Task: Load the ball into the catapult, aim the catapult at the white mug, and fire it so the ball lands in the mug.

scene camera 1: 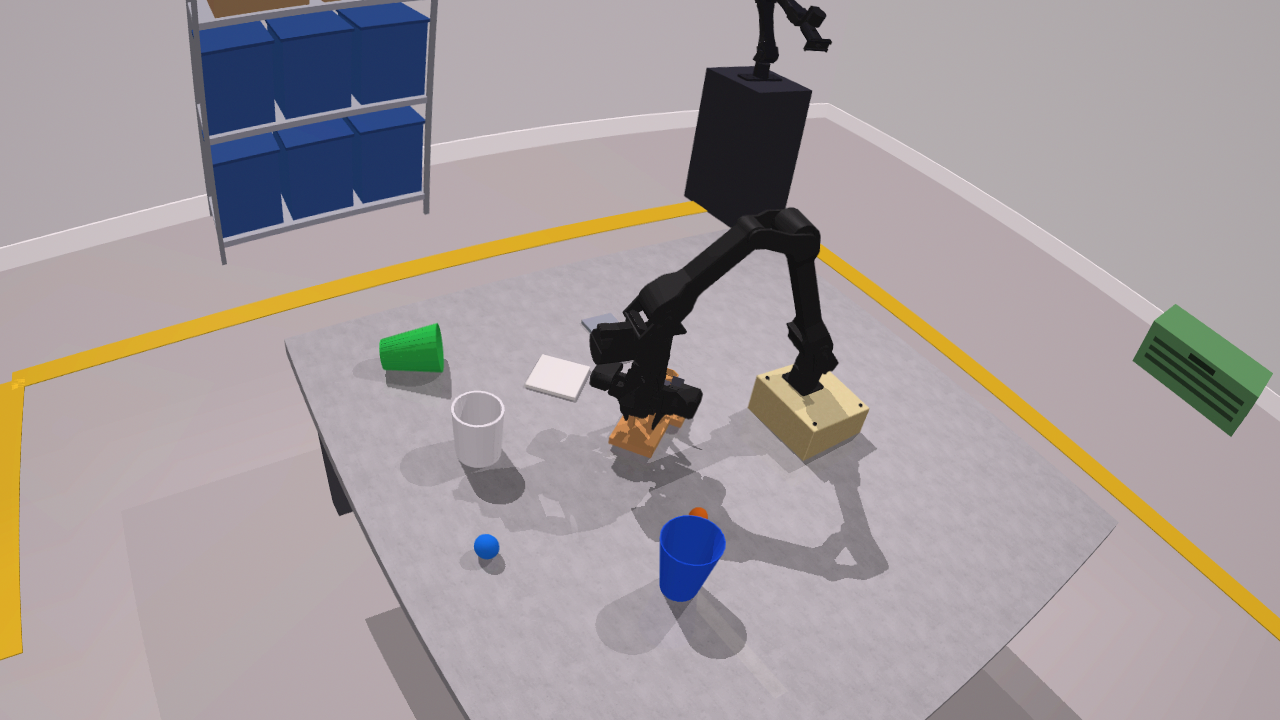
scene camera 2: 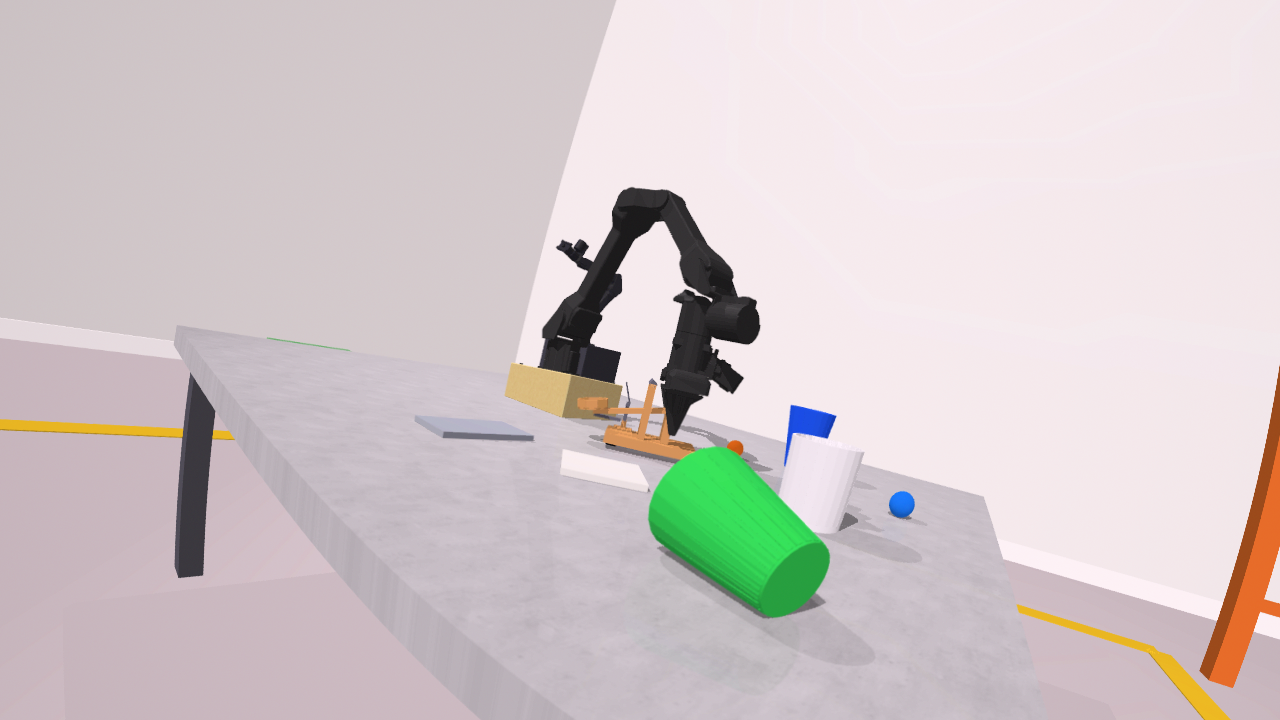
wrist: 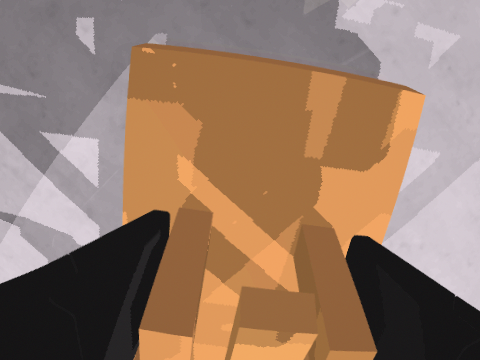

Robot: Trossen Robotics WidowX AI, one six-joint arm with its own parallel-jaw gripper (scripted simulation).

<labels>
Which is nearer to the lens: the green cup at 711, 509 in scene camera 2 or the blue cup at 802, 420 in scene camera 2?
The green cup.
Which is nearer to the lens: the green cup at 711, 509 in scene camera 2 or the white slab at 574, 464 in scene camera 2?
The green cup.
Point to a white mug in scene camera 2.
819, 476
</labels>
